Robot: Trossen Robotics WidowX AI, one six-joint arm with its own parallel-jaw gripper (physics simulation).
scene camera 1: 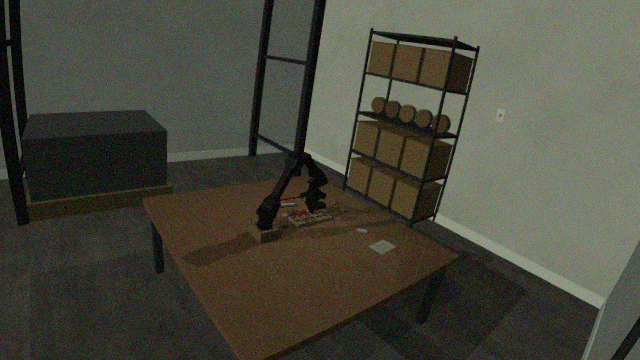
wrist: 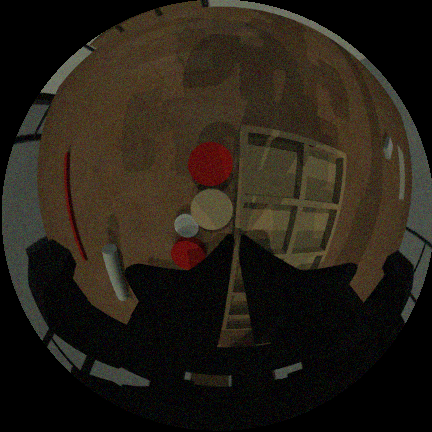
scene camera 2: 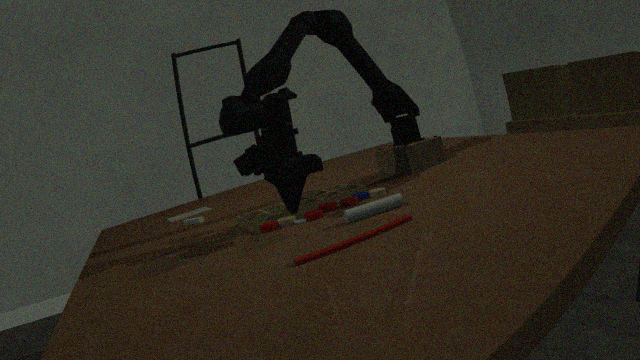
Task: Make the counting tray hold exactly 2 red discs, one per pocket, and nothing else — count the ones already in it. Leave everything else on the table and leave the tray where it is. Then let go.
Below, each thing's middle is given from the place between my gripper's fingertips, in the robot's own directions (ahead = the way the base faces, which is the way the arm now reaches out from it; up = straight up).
My hand is 30 mm past the wooden counting tray [wrist: 288, 190] and 50 mm to the left of it.
